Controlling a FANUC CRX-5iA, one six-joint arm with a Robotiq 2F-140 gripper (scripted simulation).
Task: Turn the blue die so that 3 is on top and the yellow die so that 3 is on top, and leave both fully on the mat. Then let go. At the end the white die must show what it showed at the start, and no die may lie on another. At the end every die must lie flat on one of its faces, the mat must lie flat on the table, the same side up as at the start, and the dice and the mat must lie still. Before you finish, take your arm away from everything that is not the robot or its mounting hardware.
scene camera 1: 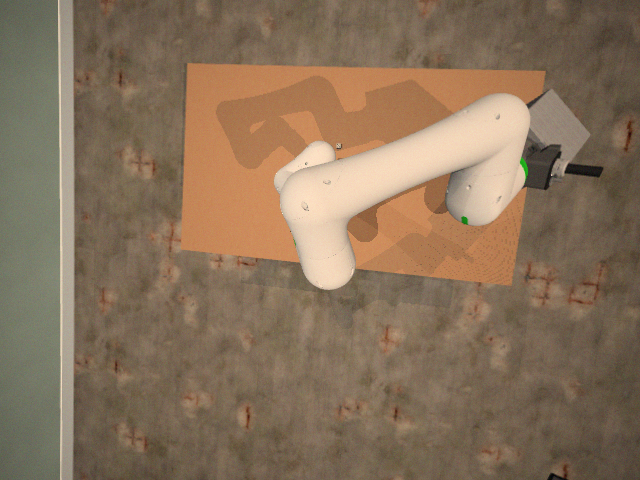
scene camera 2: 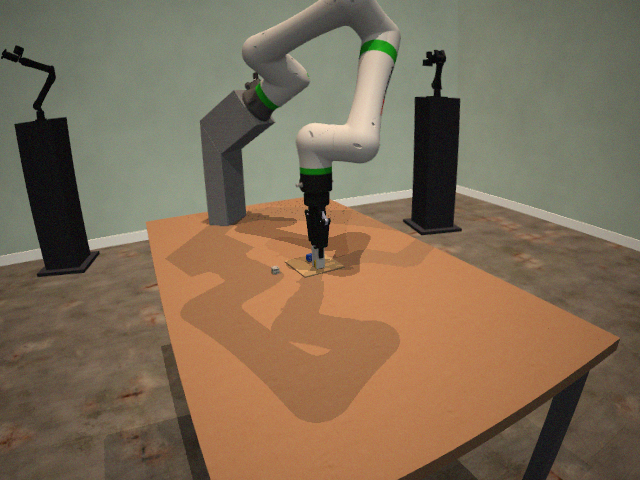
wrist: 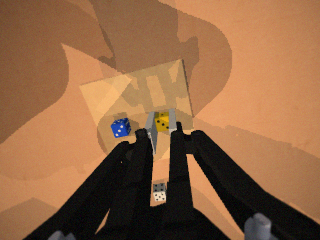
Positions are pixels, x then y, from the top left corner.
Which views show my gripper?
Scene camera 2 and the wrist view only.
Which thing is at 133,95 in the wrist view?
A tan mat.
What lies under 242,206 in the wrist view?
My gripper.
